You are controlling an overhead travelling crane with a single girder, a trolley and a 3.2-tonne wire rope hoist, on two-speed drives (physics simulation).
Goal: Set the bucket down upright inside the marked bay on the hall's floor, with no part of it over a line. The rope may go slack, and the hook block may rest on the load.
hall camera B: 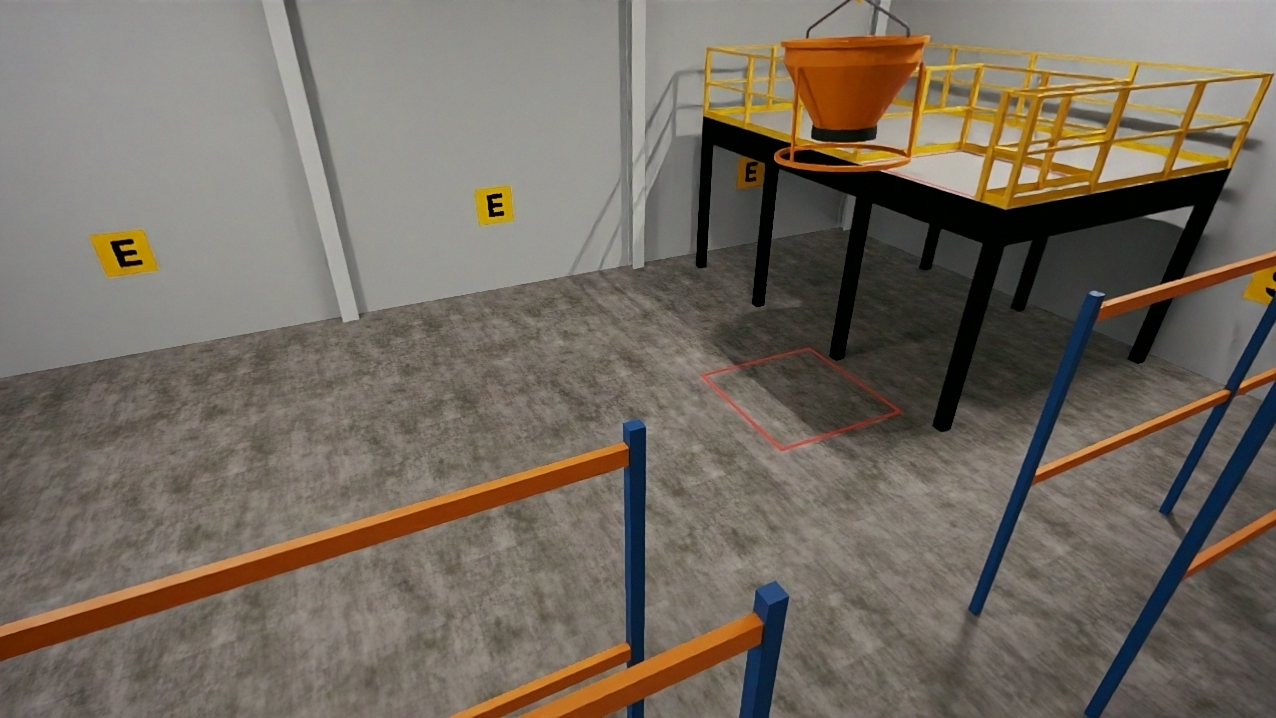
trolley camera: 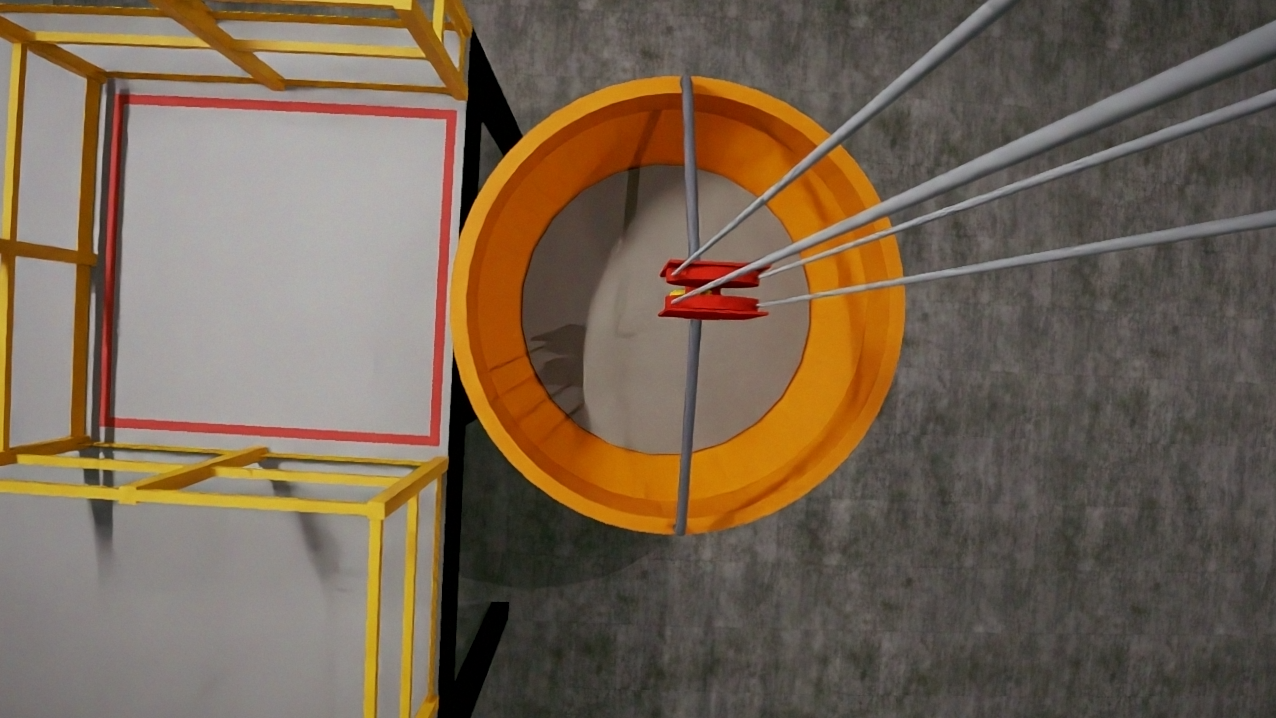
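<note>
The orange bucket (hall camera B: 852, 89) (trolley camera: 838, 375) hangs upright by its grey bail, high above the floor, beside the mezzanine's open edge. Its round base ring shows in the hall view, free of any surface. My hook (hall camera B: 859, 2) (trolley camera: 679, 292) holds the bail, mostly hidden under the red hook block (trolley camera: 713, 308) in the trolley view and cut by the top edge in the hall view. The ropes look taut. The marked bay (hall camera B: 742, 412), a red outline, lies on the floor in front of the mezzanine, partly in shadow; it does not show in the trolley view.
The mezzanine (hall camera B: 945, 212) (trolley camera: 223, 616) has black legs and yellow railings (hall camera B: 1110, 133) (trolley camera: 375, 607). Another red outline (trolley camera: 443, 267) lies on its deck, left of the bucket in the trolley view. Blue and orange racks (hall camera B: 634, 553) (hall camera B: 1035, 455) stand in the hall view's foreground and right.
</note>
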